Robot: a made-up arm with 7 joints.
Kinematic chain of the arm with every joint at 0, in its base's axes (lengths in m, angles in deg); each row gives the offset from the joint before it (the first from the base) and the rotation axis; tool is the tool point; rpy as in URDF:
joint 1: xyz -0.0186 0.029 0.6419 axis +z
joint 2: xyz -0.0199 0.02 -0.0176 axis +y
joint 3: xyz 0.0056 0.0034 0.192 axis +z
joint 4: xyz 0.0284 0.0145 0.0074 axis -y
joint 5: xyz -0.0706 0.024 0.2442 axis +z
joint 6: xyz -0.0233 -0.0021 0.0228 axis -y
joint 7: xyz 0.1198 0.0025 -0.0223 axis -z
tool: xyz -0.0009 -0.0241 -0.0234 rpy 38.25 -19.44 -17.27
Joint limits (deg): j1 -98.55..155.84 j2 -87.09..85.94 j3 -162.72..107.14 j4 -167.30..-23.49 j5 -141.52..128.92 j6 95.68..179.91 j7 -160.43..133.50
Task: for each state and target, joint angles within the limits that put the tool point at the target. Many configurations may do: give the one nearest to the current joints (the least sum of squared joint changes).
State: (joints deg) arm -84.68 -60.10 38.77 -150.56 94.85 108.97 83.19
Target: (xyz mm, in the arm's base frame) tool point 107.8 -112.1 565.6
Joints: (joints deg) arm -78.21 -32.30 39.00 -167.30 121.35 141.59 74.70
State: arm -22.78 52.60 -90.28 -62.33 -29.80 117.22 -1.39
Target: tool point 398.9 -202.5 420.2
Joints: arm 5.98 79.10 -52.52 -81.65 -32.79 114.75 2.07
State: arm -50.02 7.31 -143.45 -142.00 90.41 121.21 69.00
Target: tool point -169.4 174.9 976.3
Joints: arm -64.74 46.14 -162.72 -113.12 86.50 134.43 70.26
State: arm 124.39 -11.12 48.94 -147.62 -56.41 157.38 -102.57
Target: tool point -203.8 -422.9 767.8
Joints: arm 141.65 -24.68 77.09 -116.09 -50.91 157.63 -100.79
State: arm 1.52 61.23 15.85 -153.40 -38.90 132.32 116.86
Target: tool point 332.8 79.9 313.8
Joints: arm -13.43 69.18 3.11 -106.27 -30.55 140.29 119.07
